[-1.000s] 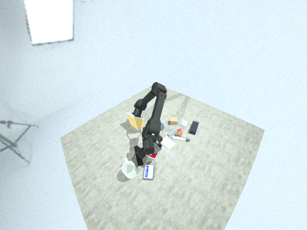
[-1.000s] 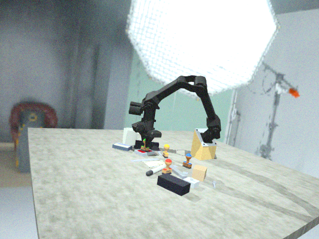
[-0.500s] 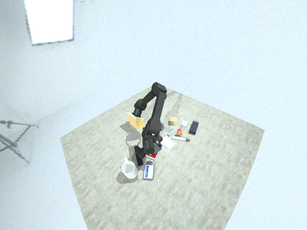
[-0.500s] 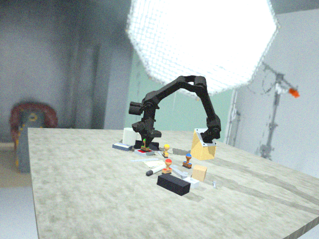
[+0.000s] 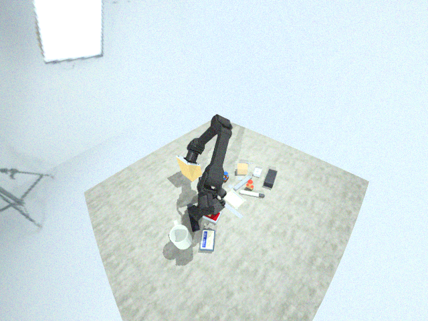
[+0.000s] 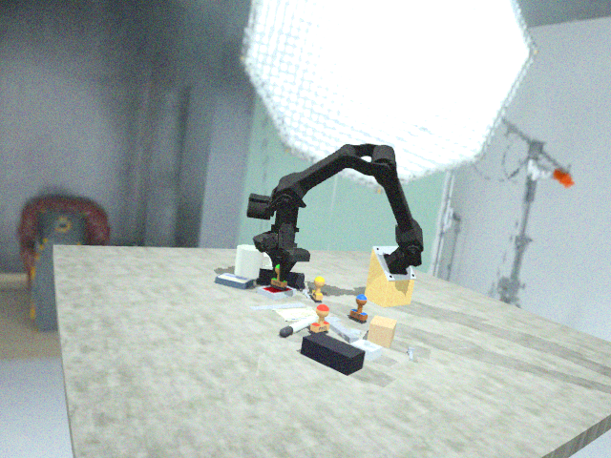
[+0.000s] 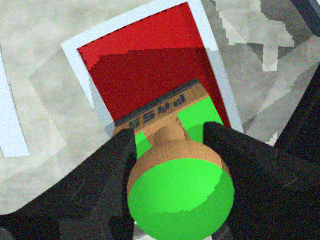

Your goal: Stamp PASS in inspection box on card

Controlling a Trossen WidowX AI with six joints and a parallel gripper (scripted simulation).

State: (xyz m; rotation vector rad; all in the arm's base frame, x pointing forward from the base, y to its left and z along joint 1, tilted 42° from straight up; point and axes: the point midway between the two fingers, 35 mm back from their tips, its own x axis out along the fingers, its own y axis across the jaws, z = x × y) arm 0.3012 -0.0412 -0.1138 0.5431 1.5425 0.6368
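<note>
My gripper tip is now right at the green-knobbed PASS stamp. Round my gripper tip: pale ruler (40 mm ahead, 90 mm to the left, 40 mm below); then ink pad (40 mm below); then yellow-knobbed stamp (90 mm behind, 60 mm to the left, 20 mm below).
</note>
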